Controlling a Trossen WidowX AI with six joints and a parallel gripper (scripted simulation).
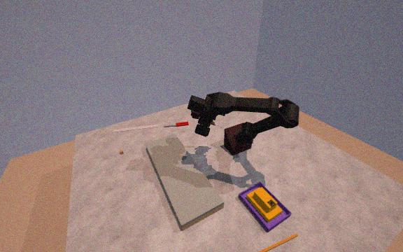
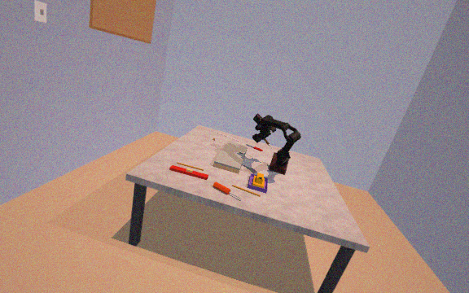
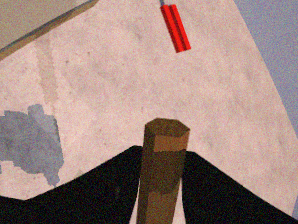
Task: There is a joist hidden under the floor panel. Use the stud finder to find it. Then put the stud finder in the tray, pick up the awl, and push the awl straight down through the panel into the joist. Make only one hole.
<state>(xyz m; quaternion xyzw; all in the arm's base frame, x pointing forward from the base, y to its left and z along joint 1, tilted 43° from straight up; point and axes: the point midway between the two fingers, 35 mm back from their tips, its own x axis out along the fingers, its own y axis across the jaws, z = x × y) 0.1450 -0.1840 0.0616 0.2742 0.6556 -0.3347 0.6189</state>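
Now: the awl 4 cm behind my gripper tip, 3 cm to the left of it and 2 cm below it. The rest, counted from my gripper tip: purple tray 2 cm ahead, 43 cm to the left, 18 cm below; small orange block 39 cm ahead, 25 cm to the right, 18 cm below; yellow stud finder 2 cm ahead, 44 cm to the left, 14 cm below.
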